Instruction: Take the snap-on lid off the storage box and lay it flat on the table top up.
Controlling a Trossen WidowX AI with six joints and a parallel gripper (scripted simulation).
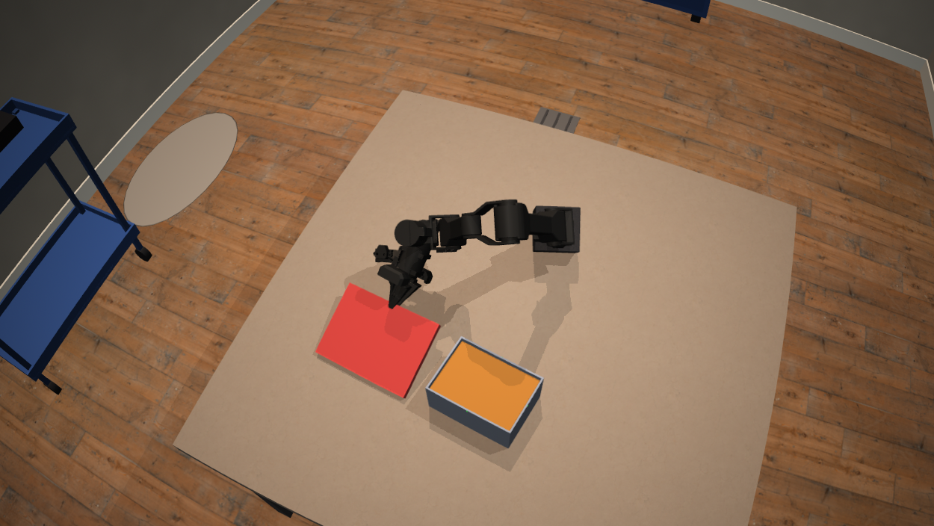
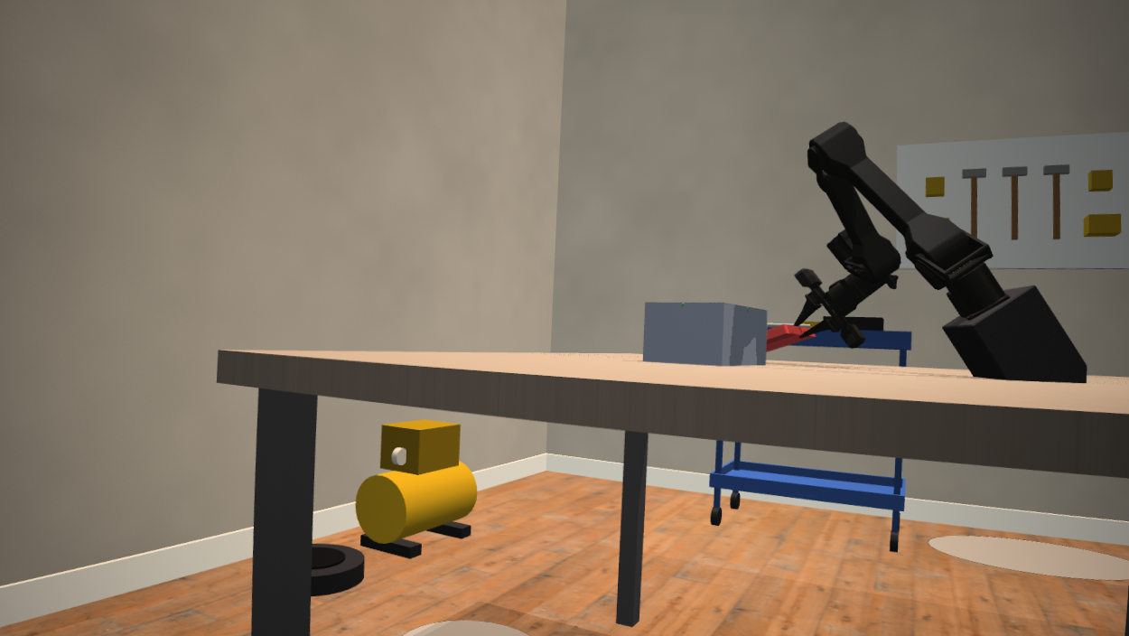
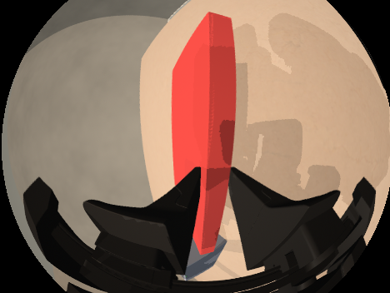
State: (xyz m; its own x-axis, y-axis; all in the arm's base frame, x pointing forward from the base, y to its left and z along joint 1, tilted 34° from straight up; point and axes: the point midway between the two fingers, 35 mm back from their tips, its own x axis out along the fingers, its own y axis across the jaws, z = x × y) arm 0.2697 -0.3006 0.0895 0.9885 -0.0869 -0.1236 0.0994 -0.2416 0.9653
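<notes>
My hand is 11 cm short of the red lid, 1 cm to the left of it and 4 cm above it. Also, from my hand: storage box: 13 cm ahead, 27 cm to the left, 4 cm below.
</notes>
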